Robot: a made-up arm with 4 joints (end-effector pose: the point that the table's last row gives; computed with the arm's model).
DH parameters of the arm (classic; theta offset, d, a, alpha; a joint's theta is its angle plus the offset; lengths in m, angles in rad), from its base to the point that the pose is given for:
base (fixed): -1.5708 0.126 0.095 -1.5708
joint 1: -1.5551 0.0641 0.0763 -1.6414
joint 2: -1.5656 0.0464 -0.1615 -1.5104
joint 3: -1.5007 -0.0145 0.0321 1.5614
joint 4: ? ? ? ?
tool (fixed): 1.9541 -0.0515 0 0
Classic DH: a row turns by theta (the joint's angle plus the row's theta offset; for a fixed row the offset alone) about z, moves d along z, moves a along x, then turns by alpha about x.
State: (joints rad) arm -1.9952 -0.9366 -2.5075 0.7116
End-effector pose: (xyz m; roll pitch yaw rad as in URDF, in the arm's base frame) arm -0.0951 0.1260 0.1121 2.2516 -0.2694 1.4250
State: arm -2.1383 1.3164 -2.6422 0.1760
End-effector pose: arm 0.0281 -0.1527 0.2635 -3.1099 -0.4949 -2.6587
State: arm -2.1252 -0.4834 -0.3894 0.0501
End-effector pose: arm -0.0363 0.0236 0.1018 -1.4840 -0.4520 0.5696
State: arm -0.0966 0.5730 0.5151 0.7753
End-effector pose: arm -0.0134 -0.0991 0.1017 -0.6010 -0.9527 1.3414
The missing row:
joint 4: -1.1497 -0.025 -0.0257 -0.9467
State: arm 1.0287 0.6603 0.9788 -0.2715
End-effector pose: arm -0.0539 -0.0804 0.1361 2.9177 -0.8424 -0.9959
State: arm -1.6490 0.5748 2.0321 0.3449
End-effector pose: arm -0.0931 -0.1495 0.1238 1.2578 0.8423 2.5438
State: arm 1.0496 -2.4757 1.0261 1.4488
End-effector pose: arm 0.1195 -0.2710 0.2153 2.4068 -0.6559 0.9918
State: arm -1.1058 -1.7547 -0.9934 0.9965
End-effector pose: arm 0.0269 0.0545 0.2994 -1.6774 -0.0811 -1.1648
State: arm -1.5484 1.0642 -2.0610 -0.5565
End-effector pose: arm -0.0399 -0.1728 0.2162 -2.9202 -0.4083 -2.3852
